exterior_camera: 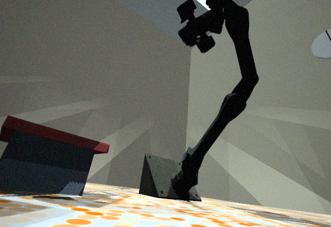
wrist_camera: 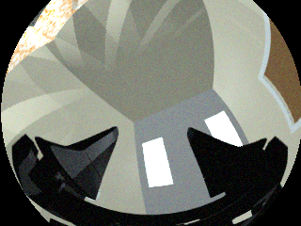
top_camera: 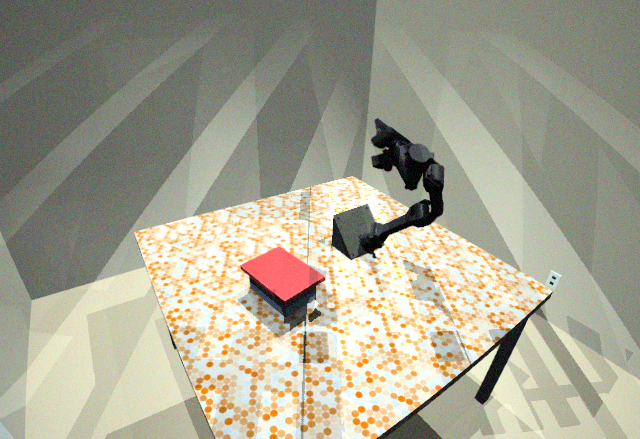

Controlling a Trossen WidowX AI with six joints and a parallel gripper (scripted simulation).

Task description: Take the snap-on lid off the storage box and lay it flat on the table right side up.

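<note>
The lid lies 310 mm ahead of my gripper tip, 90 mm to the right of it and 510 mm below it. The rest, counted from my gripper tip: blue-grey storage box 310 mm ahead, 90 mm to the right, 560 mm below.
</note>
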